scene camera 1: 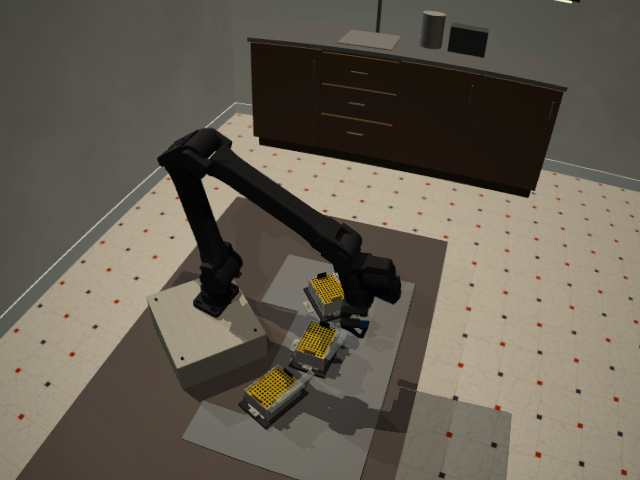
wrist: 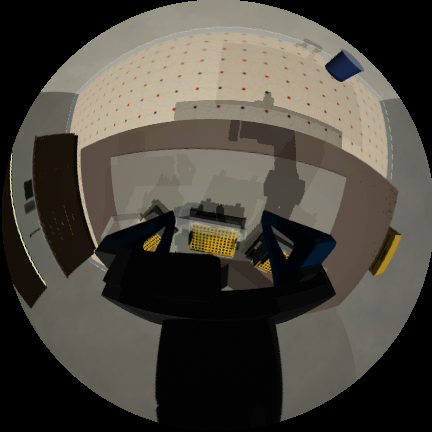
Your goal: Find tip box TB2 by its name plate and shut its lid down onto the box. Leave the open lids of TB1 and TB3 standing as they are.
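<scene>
Three tip boxes with yellow racks stand in a row: a far one, a middle one and a near one. Their name plates are too small or hidden to read, so I cannot tell which is TB2. The middle box's clear lid stands open on the side away from the robot base. The near box's lid is also open. The far box's lid is open, partly behind a finger. My gripper is open and empty, above and beyond the middle box.
The boxes stand on a grey mat beside the pale robot base block. The arm hangs over the far box's side. A dark cabinet stands by the wall. A blue bin stands far off.
</scene>
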